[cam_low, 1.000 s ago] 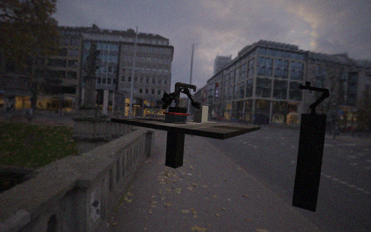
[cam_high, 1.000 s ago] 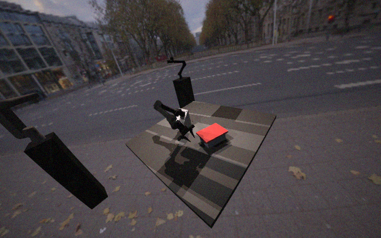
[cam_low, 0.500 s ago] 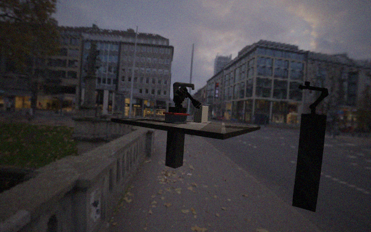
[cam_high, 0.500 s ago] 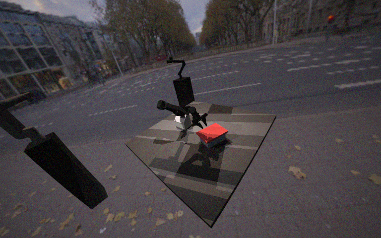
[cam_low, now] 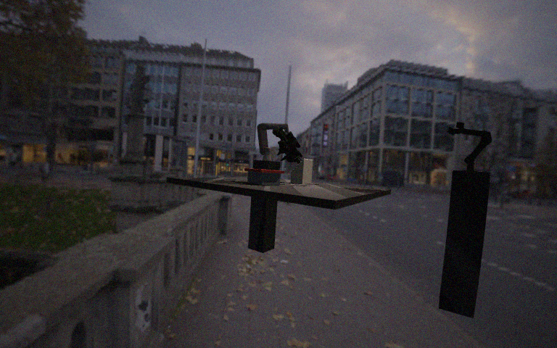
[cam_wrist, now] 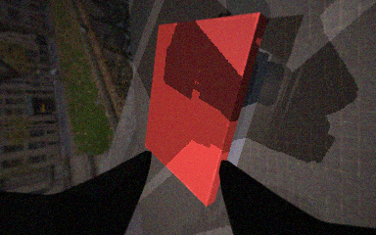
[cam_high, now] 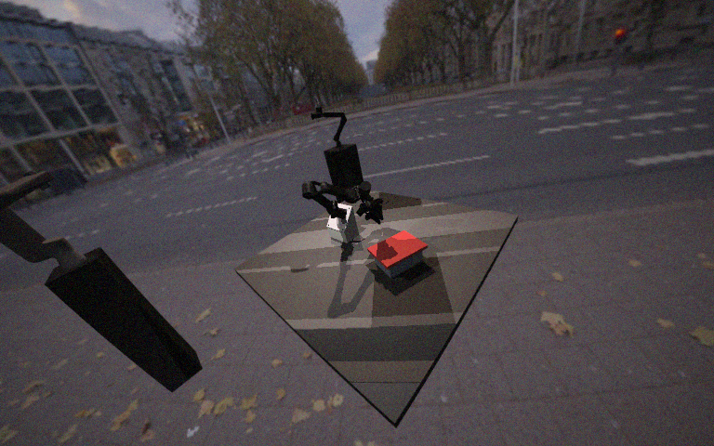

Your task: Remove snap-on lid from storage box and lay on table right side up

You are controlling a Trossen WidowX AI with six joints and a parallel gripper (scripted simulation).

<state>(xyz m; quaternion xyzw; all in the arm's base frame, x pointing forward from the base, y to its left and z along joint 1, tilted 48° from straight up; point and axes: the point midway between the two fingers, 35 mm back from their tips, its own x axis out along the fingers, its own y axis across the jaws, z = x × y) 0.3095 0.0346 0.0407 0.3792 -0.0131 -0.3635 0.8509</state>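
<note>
Right now the red lid is 12 cm ahead of my gripper tip, 4 cm to the right of it and 10 cm below it. The rest, counted from my gripper tip: grey storage box: 12 cm ahead, 4 cm to the right, 15 cm below.
</note>
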